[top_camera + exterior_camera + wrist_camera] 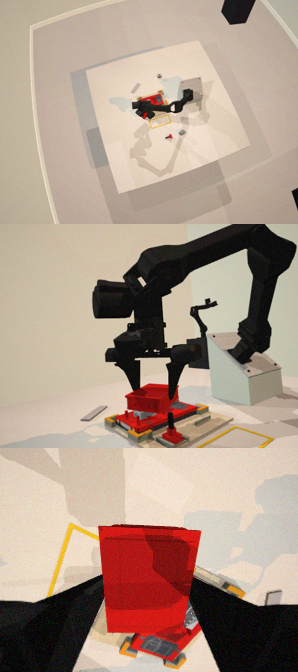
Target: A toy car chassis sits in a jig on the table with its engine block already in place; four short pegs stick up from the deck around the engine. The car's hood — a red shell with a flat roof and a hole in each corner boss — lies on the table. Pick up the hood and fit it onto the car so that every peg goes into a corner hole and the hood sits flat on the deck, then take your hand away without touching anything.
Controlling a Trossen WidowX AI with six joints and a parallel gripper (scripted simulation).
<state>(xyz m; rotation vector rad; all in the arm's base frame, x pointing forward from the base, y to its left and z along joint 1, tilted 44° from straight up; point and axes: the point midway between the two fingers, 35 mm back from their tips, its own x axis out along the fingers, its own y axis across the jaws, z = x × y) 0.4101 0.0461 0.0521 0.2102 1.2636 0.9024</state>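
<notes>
My gripper tip is now 6 cm past the grey engine block, 12 cm to the left of it and 8 cm above it. Also, from my gripper tip: grey piece 27 cm behind, 24 cm to the left, 9 cm below; red hood right at my gripper tip; grey flat bar 1 cm ahead, 32 cm to the right, 10 cm below.
</notes>
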